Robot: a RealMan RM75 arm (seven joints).
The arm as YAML. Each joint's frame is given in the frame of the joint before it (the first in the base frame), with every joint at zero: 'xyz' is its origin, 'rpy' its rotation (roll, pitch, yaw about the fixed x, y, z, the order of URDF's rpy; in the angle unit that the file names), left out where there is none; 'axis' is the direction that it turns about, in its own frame. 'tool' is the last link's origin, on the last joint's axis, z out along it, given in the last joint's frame.
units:
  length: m
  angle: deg
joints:
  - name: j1
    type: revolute
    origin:
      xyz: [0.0, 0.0, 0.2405]
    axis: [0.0, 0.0, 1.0]
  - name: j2
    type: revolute
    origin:
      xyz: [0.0, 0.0, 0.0]
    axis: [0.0, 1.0, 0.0]
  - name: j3
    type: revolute
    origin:
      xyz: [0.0, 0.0, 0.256]
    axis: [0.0, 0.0, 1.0]
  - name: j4
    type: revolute
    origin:
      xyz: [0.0, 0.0, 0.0]
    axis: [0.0, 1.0, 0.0]
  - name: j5
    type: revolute
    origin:
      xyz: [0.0, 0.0, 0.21]
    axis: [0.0, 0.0, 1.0]
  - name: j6
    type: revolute
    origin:
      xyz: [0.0, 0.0, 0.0]
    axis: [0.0, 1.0, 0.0]
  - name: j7
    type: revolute
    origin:
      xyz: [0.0, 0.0, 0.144]
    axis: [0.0, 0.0, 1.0]
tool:
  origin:
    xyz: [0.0, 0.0, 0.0]
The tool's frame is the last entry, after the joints.
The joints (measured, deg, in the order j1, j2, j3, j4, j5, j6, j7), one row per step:
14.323, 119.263, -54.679, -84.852, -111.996, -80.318, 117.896
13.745, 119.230, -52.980, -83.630, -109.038, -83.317, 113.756
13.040, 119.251, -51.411, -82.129, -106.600, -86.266, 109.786
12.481, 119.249, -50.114, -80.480, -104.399, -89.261, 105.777
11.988, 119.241, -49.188, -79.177, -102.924, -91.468, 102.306
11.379, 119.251, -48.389, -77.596, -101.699, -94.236, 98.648
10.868, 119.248, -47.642, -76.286, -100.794, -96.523, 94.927
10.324, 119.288, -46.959, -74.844, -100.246, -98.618, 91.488
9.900, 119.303, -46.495, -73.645, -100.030, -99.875, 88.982
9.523, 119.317, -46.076, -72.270, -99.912, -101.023, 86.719
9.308, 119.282, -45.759, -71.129, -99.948, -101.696, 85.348
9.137, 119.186, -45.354, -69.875, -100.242, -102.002, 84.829
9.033, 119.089, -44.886, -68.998, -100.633, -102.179, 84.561
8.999, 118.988, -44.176, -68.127, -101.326, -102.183, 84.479
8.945, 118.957, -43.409, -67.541, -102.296, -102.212, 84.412
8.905, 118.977, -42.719, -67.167, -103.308, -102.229, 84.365
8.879, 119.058, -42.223, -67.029, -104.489, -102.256, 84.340
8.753, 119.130, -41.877, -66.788, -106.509, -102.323, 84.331
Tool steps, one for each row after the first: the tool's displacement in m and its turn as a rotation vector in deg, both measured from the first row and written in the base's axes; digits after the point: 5 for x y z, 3 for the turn. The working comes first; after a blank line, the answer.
Tool pose at each row, in the base's axes (x y z in m, rotation vector in deg; the steps are taken from these numbers as rounded here):
0.22567, 0.32858, 0.10077, -137.107, 43.300, 26.843
0.22820, 0.32060, 0.10205, -139.294, 40.529, 29.229
0.23260, 0.31188, 0.10215, -141.217, 38.153, 31.378
0.23608, 0.30340, 0.10126, -143.275, 35.333, 33.546
0.23927, 0.29666, 0.10053, -144.681, 32.601, 34.965
0.24328, 0.28794, 0.09804, -146.618, 29.917, 36.395
0.24675, 0.28056, 0.09652, -148.024, 26.684, 37.409
0.25110, 0.27313, 0.09422, -149.218, 24.085, 38.316
0.25513, 0.26794, 0.09227, -149.840, 22.473, 38.826
0.25935, 0.26296, 0.08980, -150.401, 21.356, 39.462
0.26288, 0.25976, 0.08794, -150.702, 21.076, 39.899
0.26754, 0.25730, 0.08633, -150.716, 22.247, 40.181
0.27149, 0.25558, 0.08570, -150.599, 23.318, 40.167
0.27627, 0.25431, 0.08555, -150.255, 24.811, 39.821
0.28093, 0.25281, 0.08544, -149.993, 26.194, 39.095
0.28491, 0.25145, 0.08524, -149.814, 27.364, 38.262
0.28817, 0.25016, 0.08442, -149.920, 28.338, 37.166
0.29337, 0.24742, 0.08186, -150.589, 30.004, 35.160

0.00253, -0.00798, 0.00128, -0.871, 1.108, 3.074
0.00693, -0.01670, 0.00138, -1.725, 2.148, 5.731
0.01041, -0.02518, 0.00049, -2.633, 3.104, 8.694
0.01360, -0.03192, -0.00024, -3.068, 3.513, 11.201
0.01761, -0.04064, -0.00273, -4.066, 4.004, 13.826
0.02108, -0.04802, -0.00425, -4.496, 4.033, 16.533
0.02543, -0.05545, -0.00655, -4.948, 4.143, 18.742
0.02946, -0.06064, -0.00850, -5.139, 4.170, 20.065
0.03368, -0.06562, -0.01097, -5.401, 4.403, 21.079
0.03721, -0.06882, -0.01283, -5.617, 4.672, 21.438
0.04187, -0.07128, -0.01444, -5.898, 5.151, 20.754
0.04582, -0.07300, -0.01507, -6.039, 5.387, 20.033
0.05060, -0.07427, -0.01522, -6.079, 5.473, 18.907
0.05526, -0.07577, -0.01533, -6.185, 5.277, 17.788
0.05924, -0.07713, -0.01553, -6.328, 4.964, 16.803
0.06250, -0.07842, -0.01635, -6.701, 4.449, 15.964
0.06770, -0.08116, -0.01891, -7.823, 3.531, 14.646

